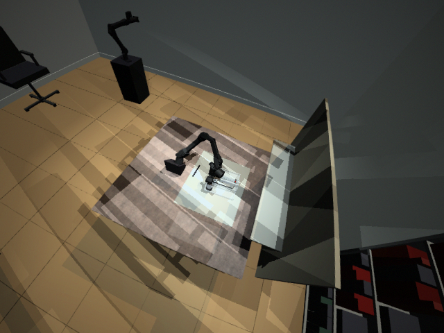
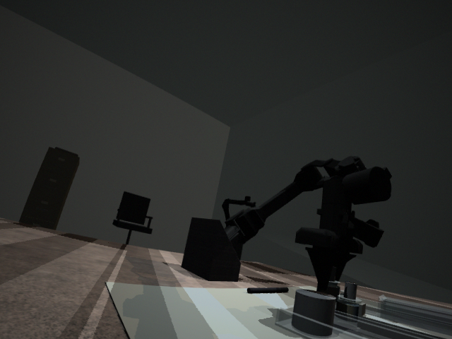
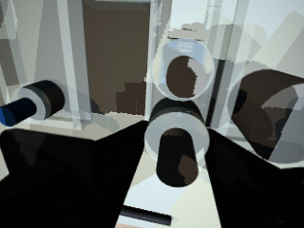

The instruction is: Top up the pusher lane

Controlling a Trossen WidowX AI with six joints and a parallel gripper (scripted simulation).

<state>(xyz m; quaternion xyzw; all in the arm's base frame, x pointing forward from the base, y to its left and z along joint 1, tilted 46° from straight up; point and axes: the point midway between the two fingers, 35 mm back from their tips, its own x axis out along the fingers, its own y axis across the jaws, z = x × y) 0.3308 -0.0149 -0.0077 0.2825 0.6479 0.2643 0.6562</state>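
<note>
The pale mat lies 60 mm ahead of my gripper tip, 10 mm to the right of it and 50 mm below it. From my gripper tip the other things lie so: clear lane: 150 mm ahead, 20 mm to the left, 30 mm below; thin dark rod: 170 mm behind, 50 mm to the left, 50 mm below.
</note>
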